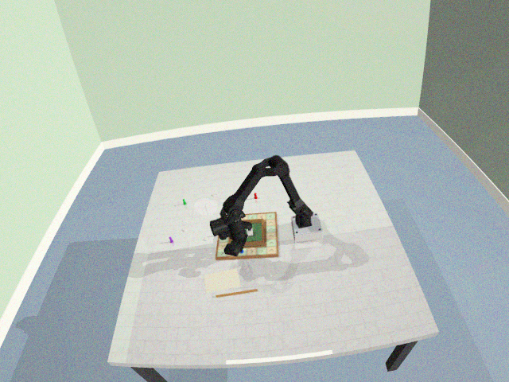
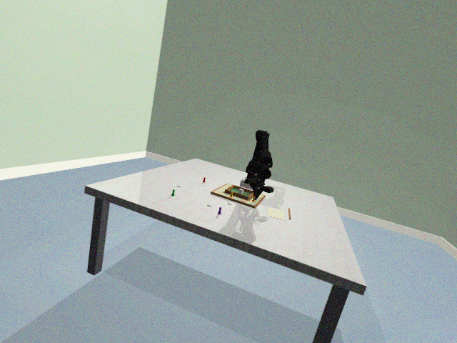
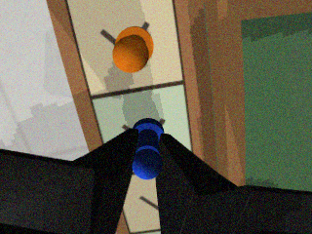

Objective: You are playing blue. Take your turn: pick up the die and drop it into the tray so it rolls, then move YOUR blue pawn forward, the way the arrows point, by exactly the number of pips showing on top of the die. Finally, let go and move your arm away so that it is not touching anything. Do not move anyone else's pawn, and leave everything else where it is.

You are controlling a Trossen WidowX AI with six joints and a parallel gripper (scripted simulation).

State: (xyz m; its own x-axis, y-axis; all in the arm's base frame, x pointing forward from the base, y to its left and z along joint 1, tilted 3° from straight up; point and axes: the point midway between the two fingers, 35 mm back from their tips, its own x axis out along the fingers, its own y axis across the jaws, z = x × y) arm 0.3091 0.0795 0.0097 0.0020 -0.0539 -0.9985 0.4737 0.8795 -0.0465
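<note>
Now: the orange pawn 40 mm ahead of my gripper tip and 10 mm to the right of it. The rest, counted from my gripper tip: blue pawn: 10 mm above; white die: 100 mm to the right, 50 mm behind; green tray: 110 mm to the right, 40 mm behind, 20 mm below.
</note>
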